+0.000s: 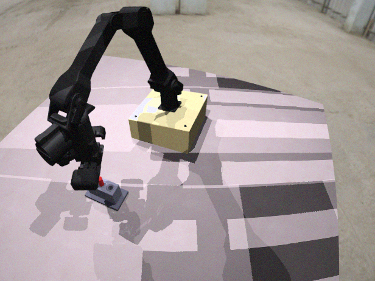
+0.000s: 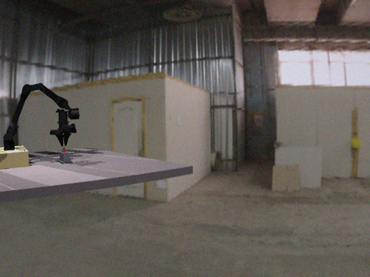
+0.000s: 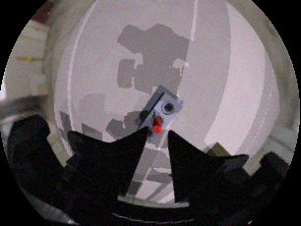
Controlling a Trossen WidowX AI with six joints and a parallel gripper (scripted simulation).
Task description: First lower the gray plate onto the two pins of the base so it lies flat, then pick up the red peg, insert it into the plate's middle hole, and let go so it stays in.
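The red peg lies 4 cm below my gripper tip. From my gripper tip the other things lie so: gray plate 5 cm below; base 9 cm below.
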